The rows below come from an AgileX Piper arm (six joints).
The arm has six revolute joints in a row. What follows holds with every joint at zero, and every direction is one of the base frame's. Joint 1 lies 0.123 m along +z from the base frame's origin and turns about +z. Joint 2 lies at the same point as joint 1 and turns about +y. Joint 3 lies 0.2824 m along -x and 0.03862 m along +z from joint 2 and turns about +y. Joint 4 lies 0.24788 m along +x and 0.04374 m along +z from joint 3 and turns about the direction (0.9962, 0, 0.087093). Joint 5 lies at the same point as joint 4 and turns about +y. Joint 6 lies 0.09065 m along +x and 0.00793 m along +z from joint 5 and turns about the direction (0.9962, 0, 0.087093). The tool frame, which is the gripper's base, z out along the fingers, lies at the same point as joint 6; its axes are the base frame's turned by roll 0, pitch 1.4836 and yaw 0 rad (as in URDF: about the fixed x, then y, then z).
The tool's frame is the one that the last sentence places.
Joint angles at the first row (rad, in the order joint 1, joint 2, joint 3, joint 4, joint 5, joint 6):
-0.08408 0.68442 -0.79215 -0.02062 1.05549 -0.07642
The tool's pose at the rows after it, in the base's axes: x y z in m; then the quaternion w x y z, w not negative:
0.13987, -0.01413, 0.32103, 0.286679, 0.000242, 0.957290, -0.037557
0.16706, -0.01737, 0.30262, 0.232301, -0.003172, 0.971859, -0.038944
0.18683, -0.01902, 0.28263, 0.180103, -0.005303, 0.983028, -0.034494
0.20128, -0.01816, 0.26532, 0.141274, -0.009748, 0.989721, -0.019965
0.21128, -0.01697, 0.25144, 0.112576, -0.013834, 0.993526, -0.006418
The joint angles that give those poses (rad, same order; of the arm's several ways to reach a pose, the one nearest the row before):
-0.08403 0.84426 -0.81740 -0.02974 1.04518 -0.07636
-0.08409 0.97981 -0.82301 -0.04209 1.02730 -0.07755
-0.08405 1.09345 -0.82302 -0.04214 1.02079 -0.07947
-0.08407 1.18323 -0.82301 -0.01548 1.01178 -0.09745
-0.08410 1.25110 -0.82302 0.01091 1.00413 -0.11676

